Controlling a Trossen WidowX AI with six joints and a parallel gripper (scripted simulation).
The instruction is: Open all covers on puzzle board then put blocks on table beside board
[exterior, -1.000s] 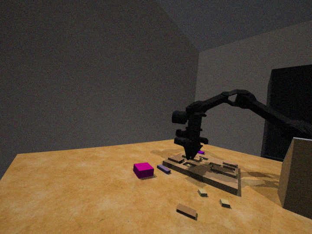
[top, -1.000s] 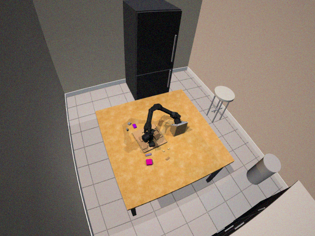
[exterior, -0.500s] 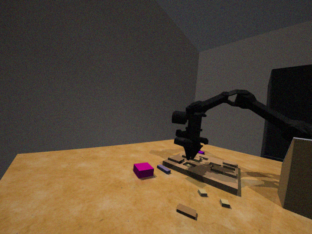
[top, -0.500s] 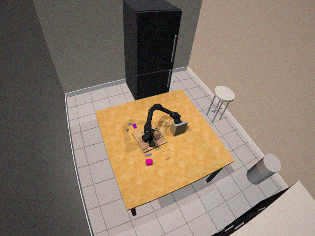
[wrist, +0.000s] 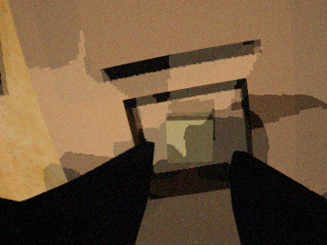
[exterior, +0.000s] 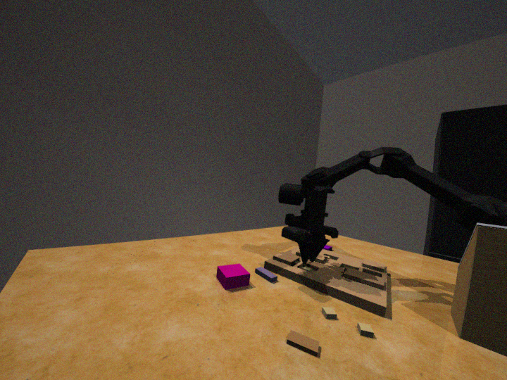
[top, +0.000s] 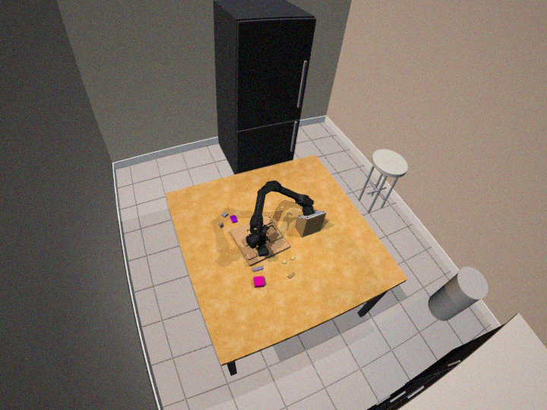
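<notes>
The lavender block lies 6 cm ahead of my gripper tip, 11 cm to the left of it and 3 cm below it. Round my gripper tip: purple block 6 cm ahead, 31 cm to the right, 3 cm below; magenta block 9 cm ahead, 20 cm to the left, 2 cm below.
</notes>
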